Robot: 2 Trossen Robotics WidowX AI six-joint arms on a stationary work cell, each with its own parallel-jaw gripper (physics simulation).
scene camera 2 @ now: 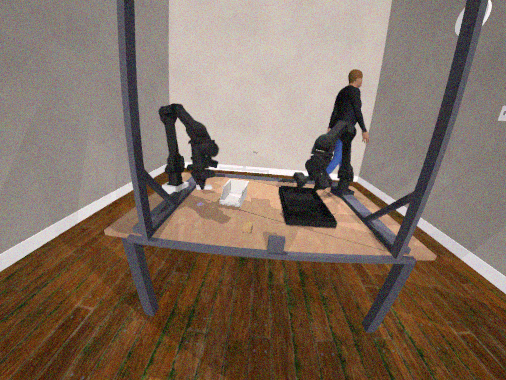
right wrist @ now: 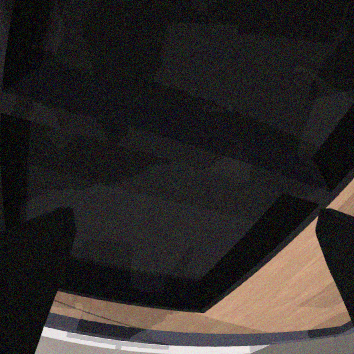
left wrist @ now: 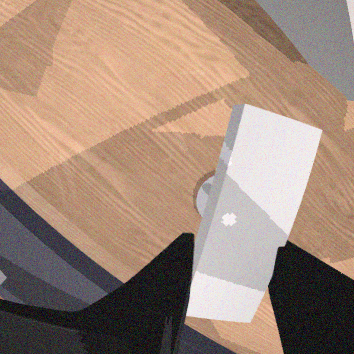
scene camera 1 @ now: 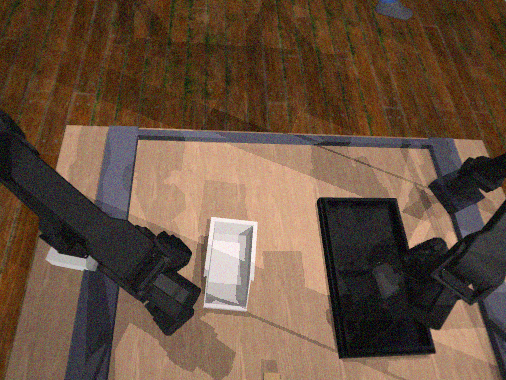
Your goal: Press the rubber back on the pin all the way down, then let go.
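Seen in the pictures: left gripper, fingertip midpoint: (scene camera 2: 201,188) (left wrist: 229,245); right gripper, fingertip midpoint: (scene camera 2: 305,191) (right wrist: 200,222) (scene camera 1: 383,263); left arm's base, link origin: (scene camera 2: 175,183) (scene camera 1: 78,241); right arm's base, link origin: (scene camera 2: 342,189) (scene camera 1: 460,188).
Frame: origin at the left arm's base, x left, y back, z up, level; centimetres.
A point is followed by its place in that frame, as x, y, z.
My left gripper (scene camera 1: 175,311) (scene camera 2: 201,185) {-8.0, -20.4, 3.2} (left wrist: 229,245) {-8.0, -20.4, 3.2} is shut on a white rectangular block (left wrist: 270,175) {-6.1, -22.7, 4.5}, which sticks out past its fingertips above the table. The block also shows pale by the fingers in scene camera 2 (scene camera 2: 208,187) {-7.0, -23.5, 4.0}. A small round grey disc (left wrist: 203,196) {-8.4, -19.5, -4.0} lies on the table, partly hidden behind the block in the left wrist view; it looks like a small pale spot (scene camera 2: 200,203) {-9.7, -20.6, -3.5} in scene camera 2. I cannot tell a rubber back and a pin apart at this size. My right gripper (right wrist: 200,222) {7.5, -66.8, 3.8} is open and empty over the black tray.
A white open box (scene camera 1: 206,265) {-0.5, -28.5, 3.4} (scene camera 2: 223,192) {-3.3, -29.4, 1.1} stands right of the left gripper. A black tray (scene camera 1: 330,280) {3.3, -56.8, -2.4} (scene camera 2: 285,212) {-5.7, -59.1, -2.3} (right wrist: 260,255) {12.8, -56.3, -0.8} lies farther right. A small tan block (scene camera 1: 271,376) {-18.5, -46.1, -2.8} (scene camera 2: 247,228) {-22.7, -47.0, -2.8} is near the front edge. A person (scene camera 2: 348,105) stands behind the table.
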